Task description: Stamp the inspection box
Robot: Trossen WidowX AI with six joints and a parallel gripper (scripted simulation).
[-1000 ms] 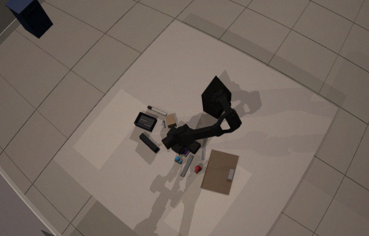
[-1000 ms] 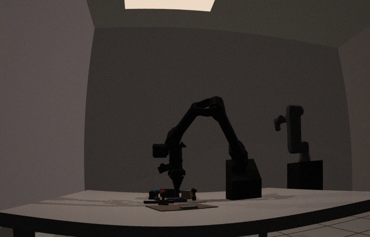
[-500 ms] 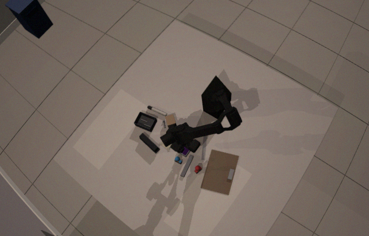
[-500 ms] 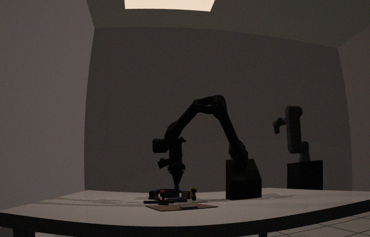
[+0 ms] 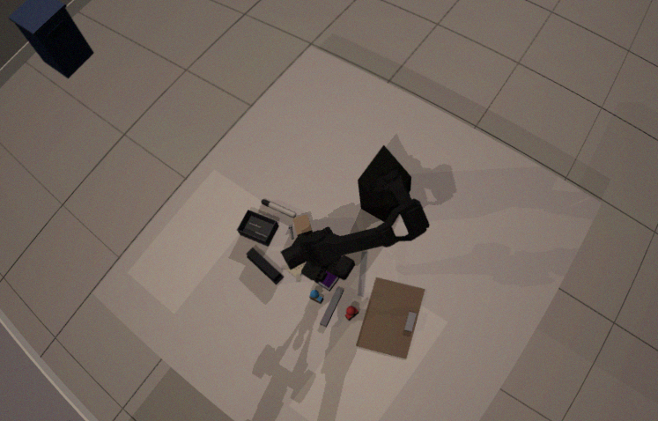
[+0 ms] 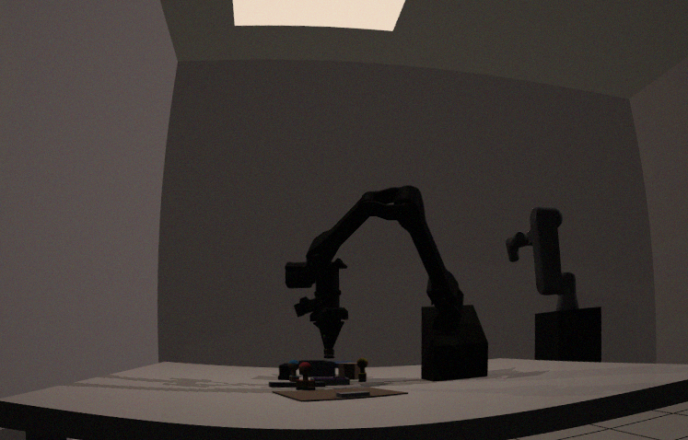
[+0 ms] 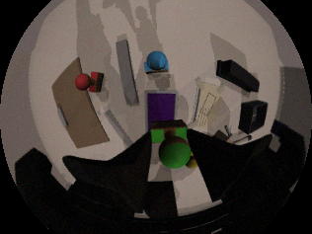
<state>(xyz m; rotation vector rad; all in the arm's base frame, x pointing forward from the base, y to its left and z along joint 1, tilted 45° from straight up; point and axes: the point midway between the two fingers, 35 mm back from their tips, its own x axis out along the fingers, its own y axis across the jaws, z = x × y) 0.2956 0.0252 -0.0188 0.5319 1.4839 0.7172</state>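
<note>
My gripper tip is now 20 mm short of the cream note, 100 mm to the left of it and 90 mm above it. Round my gripper tip: green-knobbed stamp right at my gripper tip; then blue stamp 90 mm ahead, 20 mm to the left, 70 mm below; then purple ink pad 90 mm below.
</note>
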